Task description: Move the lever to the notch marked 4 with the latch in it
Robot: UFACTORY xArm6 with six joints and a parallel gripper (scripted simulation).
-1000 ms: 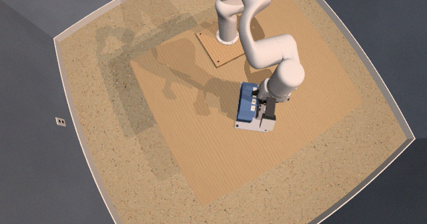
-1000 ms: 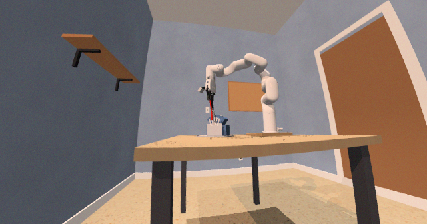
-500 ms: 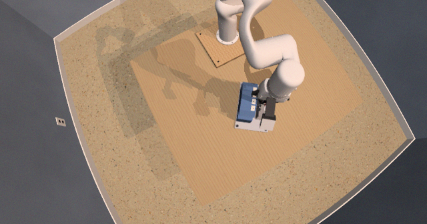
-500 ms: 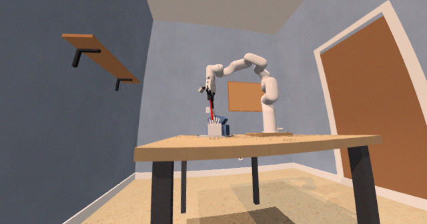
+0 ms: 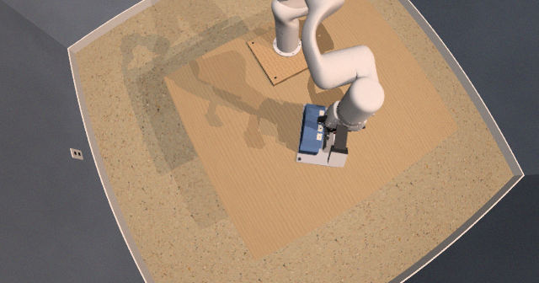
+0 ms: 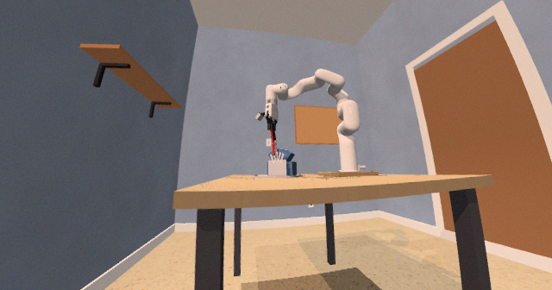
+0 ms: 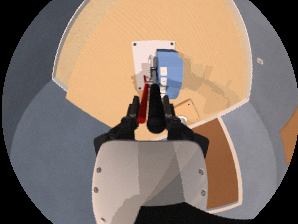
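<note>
Now: hand 11 cm above the red bar, 2 cm to the right of it and 1 cm past it.
</note>
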